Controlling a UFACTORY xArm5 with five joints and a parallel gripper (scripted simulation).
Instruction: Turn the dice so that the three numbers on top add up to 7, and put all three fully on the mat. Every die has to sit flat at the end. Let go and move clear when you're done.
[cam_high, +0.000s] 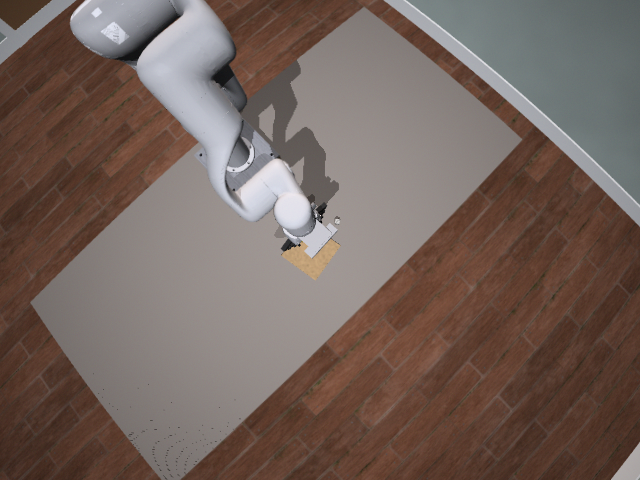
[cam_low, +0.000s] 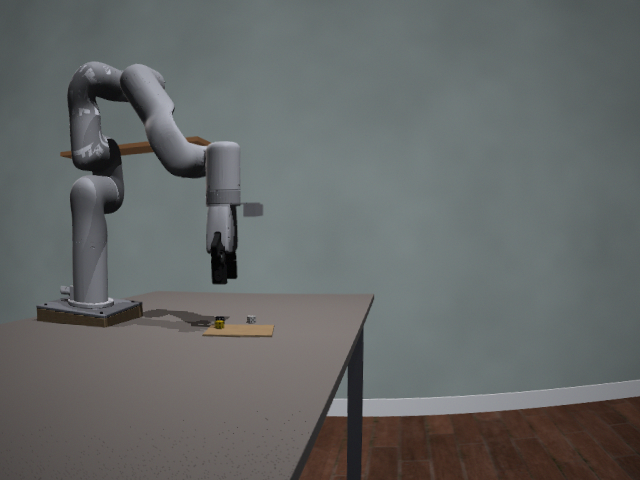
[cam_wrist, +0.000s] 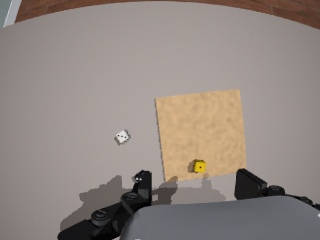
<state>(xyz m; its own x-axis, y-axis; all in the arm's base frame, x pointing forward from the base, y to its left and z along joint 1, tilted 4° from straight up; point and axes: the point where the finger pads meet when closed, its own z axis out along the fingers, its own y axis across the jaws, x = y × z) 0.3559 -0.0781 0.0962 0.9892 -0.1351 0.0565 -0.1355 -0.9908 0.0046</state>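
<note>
My gripper is now 5 cm short of the white die, 9 cm to the right of it and 10 cm above it. From my hand the other things lie so: black die (2 cm behind, 7 cm to the left, 10 cm below); yellow die (1 cm behind, 2 cm to the right, 10 cm below); tan mat (3 cm ahead, 3 cm to the right, 11 cm below).
</note>
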